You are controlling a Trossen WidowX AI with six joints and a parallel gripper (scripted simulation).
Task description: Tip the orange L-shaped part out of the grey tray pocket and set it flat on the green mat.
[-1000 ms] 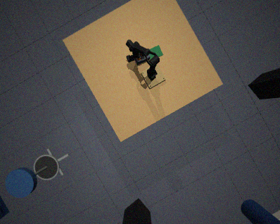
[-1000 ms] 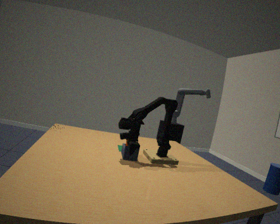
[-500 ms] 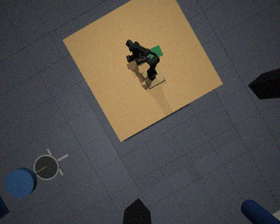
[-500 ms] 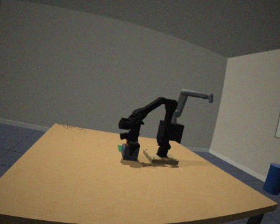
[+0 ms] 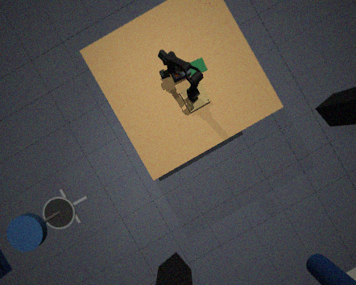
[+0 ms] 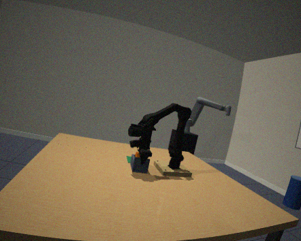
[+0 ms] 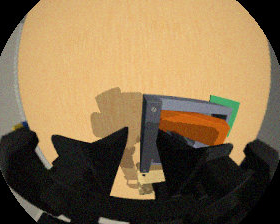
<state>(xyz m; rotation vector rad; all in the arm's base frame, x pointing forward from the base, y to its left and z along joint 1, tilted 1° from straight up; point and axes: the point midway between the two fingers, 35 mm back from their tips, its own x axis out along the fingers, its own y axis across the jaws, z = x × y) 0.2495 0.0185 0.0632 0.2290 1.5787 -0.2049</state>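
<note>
The orange L-shaped part is 5 cm to the right of my gripper tip, 2 cm below it and 2 cm behind it. Round my gripper tip: green mat (22 cm to the right, 7 cm below, 6 cm behind).
</note>
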